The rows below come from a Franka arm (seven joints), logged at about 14 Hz.
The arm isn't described. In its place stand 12 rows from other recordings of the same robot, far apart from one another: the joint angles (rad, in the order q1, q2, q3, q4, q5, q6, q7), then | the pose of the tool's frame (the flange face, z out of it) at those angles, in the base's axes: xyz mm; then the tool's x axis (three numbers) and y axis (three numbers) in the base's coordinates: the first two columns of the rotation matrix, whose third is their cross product.
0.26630 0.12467 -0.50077 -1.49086 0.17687 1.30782 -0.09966 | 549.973 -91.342 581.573 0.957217 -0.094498 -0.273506 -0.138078 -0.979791 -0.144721
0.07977 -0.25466 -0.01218 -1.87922 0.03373 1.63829 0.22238 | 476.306 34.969 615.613 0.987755 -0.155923 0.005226 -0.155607 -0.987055 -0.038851
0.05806 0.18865 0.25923 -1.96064 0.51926 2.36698 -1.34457 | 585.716 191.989 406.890 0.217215 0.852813 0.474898 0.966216 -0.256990 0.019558
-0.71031 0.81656 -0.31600 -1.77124 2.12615 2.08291 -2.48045 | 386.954 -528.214 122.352 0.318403 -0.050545 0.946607 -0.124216 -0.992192 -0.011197
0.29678 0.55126 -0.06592 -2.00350 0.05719 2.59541 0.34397 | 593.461 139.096 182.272 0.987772 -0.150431 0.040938 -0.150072 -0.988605 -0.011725
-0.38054 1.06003 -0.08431 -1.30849 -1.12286 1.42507 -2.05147 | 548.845 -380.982 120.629 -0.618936 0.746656 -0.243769 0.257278 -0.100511 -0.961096
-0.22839 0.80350 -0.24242 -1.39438 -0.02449 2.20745 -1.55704 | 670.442 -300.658 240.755 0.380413 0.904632 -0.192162 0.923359 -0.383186 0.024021
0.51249 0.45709 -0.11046 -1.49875 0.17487 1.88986 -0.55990 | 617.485 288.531 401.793 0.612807 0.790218 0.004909 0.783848 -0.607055 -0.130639
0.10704 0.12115 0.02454 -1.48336 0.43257 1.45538 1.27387 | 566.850 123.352 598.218 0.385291 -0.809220 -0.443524 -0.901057 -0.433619 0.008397
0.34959 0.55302 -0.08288 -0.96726 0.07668 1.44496 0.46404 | 662.956 209.008 547.847 0.980643 -0.178396 -0.080707 -0.178707 -0.983896 0.003409
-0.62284 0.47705 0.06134 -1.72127 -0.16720 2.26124 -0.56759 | 564.617 -365.253 316.601 0.994943 0.100170 -0.007418 0.100325 -0.987428 0.122148
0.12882 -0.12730 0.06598 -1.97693 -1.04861 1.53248 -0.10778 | 507.815 4.378 555.235 0.903351 0.195518 -0.381746 0.428892 -0.417830 0.800918
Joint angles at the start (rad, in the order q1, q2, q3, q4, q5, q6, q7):
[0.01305 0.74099 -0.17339 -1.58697 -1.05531 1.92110 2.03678]
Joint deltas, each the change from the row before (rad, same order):
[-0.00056 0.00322 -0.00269 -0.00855 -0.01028 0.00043 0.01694]
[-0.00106 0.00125 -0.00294 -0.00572 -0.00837 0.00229 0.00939]
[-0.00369 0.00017 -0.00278 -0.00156 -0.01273 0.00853 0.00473]
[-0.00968 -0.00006 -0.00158 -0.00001 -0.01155 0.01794 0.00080]
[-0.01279 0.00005 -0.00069 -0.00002 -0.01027 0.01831 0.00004]
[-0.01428 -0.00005 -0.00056 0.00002 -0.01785 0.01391 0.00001]
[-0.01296 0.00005 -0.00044 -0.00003 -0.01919 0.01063 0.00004]
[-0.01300 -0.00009 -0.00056 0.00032 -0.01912 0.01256 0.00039]
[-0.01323 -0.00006 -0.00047 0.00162 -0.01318 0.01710 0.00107]
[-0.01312 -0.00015 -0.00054 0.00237 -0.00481 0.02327 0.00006]
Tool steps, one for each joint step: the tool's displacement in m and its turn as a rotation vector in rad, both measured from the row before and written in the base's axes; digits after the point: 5 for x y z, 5 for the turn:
[-0.00302 -0.00230 -0.00472 -0.01080 -0.00157 -0.00420]
[-0.00191 -0.00249 -0.00239 -0.00756 -0.00099 -0.00092]
[-0.00007 -0.00364 0.00002 -0.00664 -0.00420 0.00656]
[0.00047 -0.00593 0.00039 0.00080 -0.00687 0.00914]
[-0.00008 -0.00737 0.00014 0.00264 -0.00632 0.00645]
[-0.00060 -0.00888 0.00063 -0.00499 -0.00276 0.00730]
[-0.00079 -0.00825 0.00063 -0.00760 -0.00062 0.00737]
[-0.00063 -0.00812 0.00081 -0.00657 -0.00197 0.00847]
[-0.00015 -0.00761 0.00095 -0.00013 -0.00681 0.00731]
[0.00031 -0.00677 0.00087 0.00895 -0.01116 0.00656]

